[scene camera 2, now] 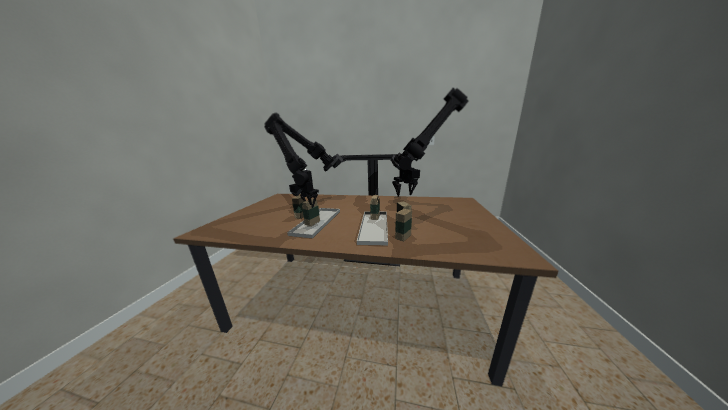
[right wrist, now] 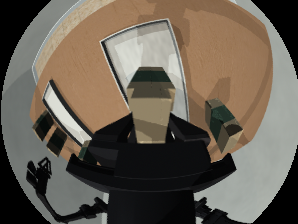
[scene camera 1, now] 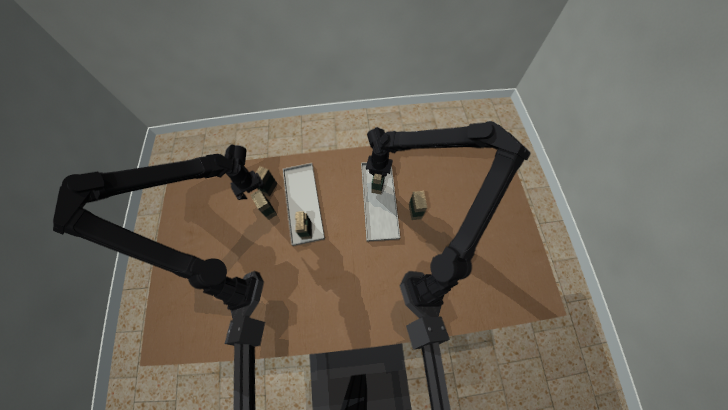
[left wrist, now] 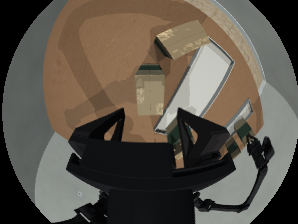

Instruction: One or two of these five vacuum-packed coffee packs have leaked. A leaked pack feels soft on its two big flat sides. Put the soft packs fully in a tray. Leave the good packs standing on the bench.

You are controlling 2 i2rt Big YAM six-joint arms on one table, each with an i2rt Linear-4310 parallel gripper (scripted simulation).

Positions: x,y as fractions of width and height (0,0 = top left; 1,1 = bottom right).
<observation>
tray: scene camera 2 0.51,0.57; right wrist 0.20,0.50; scene camera 1 0.41,0.47; left wrist 0.70,0.34
</observation>
